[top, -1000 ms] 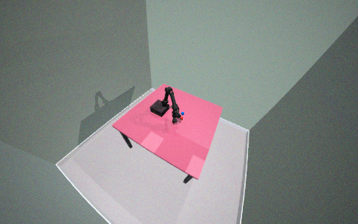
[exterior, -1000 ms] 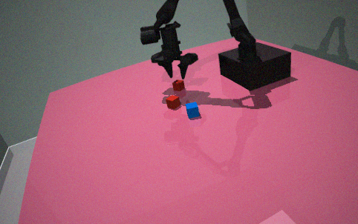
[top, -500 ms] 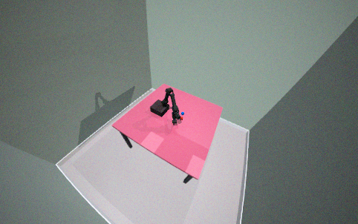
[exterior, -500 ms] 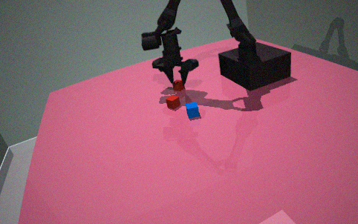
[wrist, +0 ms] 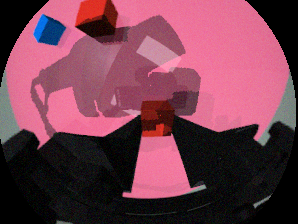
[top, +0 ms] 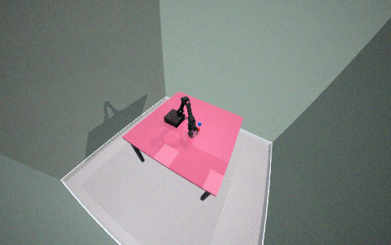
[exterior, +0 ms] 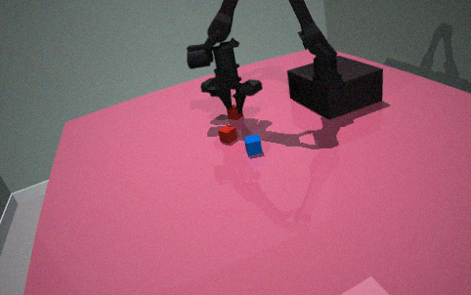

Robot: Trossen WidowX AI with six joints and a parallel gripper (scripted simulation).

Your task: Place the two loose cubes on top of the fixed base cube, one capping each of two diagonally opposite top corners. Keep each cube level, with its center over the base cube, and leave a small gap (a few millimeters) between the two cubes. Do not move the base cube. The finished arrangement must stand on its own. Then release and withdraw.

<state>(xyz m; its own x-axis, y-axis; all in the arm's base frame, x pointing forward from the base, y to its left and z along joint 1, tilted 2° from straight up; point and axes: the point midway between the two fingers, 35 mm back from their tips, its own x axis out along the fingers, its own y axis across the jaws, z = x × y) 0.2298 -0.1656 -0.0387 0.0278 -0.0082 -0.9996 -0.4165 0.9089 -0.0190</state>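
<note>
Right now the blue cube is 7 cm ahead of my gripper tip and 21 cm to the left of it.
</note>
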